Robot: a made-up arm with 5 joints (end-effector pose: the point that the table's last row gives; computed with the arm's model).
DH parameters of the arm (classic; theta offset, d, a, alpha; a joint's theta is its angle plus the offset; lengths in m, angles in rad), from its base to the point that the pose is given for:
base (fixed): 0 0.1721 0 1.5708
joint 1: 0 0.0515 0.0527 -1.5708
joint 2: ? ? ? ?
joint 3: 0 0.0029 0.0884 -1.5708
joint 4: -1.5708 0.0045 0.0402 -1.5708
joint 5: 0 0.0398 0.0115 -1.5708
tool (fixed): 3.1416 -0.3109 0 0
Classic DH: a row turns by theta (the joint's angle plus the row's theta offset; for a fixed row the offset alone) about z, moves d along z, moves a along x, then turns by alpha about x.
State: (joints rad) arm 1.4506 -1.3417 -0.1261 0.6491 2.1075
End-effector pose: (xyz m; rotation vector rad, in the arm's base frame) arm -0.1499 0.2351 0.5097 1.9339 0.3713 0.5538
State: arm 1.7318 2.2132 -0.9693 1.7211 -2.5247
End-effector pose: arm -0.1028 0.0756 0.3569 0.2460 2.8427 -0.7980
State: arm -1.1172 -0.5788 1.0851 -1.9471 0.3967
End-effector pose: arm -0.0917 -0.2733 0.1996 0.1279 2.3441 1.6186
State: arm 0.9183 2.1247 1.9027 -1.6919 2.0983
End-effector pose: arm -0.2161 -0.1970 0.1213 1.8027 0.7623 2.2954
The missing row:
joint 2: 1.5708 -0.0118 0.0434 -1.5708
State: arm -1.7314 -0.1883 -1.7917 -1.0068 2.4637
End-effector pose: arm -0.1215 -0.1965 0.3288 1.5259 2.1282 1.3762
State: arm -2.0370 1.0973 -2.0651 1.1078 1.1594
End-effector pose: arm 0.3378 -0.1730 -0.0410 -0.7556 -1.0620 0.3610
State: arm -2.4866 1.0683 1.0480 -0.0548 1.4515
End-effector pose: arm 0.0697 -0.3279 0.3785 0.4602 -2.3293 -1.8675
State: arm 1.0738 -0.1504 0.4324 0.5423 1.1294
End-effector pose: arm 0.1387 0.2391 -0.0943 0.4123 -0.0333 -0.6939
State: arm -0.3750 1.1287 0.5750 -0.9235 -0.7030
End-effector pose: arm -0.1432 0.0445 -0.1455 0.4354 -0.2672 2.0655
